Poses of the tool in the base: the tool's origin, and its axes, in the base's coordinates. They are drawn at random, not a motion.
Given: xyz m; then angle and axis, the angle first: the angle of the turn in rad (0 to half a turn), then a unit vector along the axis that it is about.
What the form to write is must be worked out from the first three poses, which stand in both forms.
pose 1, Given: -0.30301, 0.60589, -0.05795, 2.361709, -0.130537, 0.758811, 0.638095
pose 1, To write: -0.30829, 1.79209, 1.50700, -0.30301, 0.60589, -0.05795
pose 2, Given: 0.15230, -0.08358, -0.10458, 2.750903, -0.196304, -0.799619, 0.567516
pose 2, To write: -0.54001, -2.19967, 1.56118, 0.15230, -0.08358, -0.10458
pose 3, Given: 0.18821, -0.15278, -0.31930, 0.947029, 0.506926, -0.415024, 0.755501
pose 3, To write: 0.48007, -0.39304, 0.71548, 0.18821, -0.15278, -0.31930
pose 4, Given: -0.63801, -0.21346, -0.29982, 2.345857, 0.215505, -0.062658, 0.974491
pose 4, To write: 0.50554, -0.14699, 2.28602, -0.63801, -0.21346, -0.29982
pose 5, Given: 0.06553, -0.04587, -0.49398, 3.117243, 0.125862, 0.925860, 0.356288
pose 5, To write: 0.39234, 2.88613, 1.11064, 0.06553, -0.04587, -0.49398
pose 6, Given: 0.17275, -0.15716, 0.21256, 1.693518, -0.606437, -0.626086, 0.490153
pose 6, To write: -1.02701, -1.06029, 0.83008, 0.17275, -0.15716, 0.21256
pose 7, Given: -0.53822, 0.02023, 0.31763, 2.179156, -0.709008, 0.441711, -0.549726
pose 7, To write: -1.54504, 0.96256, -1.19794, -0.53822, 0.02023, 0.31763
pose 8, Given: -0.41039, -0.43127, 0.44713, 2.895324, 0.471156, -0.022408, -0.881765
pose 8, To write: 1.36415, -0.06488, -2.55300, -0.41039, -0.43127, 0.44713
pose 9, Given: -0.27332, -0.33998, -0.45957, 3.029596, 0.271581, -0.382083, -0.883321
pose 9, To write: 0.82278, -1.15756, -2.67611, -0.27332, -0.33998, -0.45957
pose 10, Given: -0.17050, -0.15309, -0.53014, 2.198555, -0.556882, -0.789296, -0.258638
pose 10, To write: -1.22434, -1.73531, -0.56863, -0.17050, -0.15309, -0.53014
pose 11, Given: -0.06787, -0.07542, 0.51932, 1.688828, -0.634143, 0.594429, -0.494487
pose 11, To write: -1.07096, 1.00389, -0.83510, -0.06787, -0.07542, 0.51932
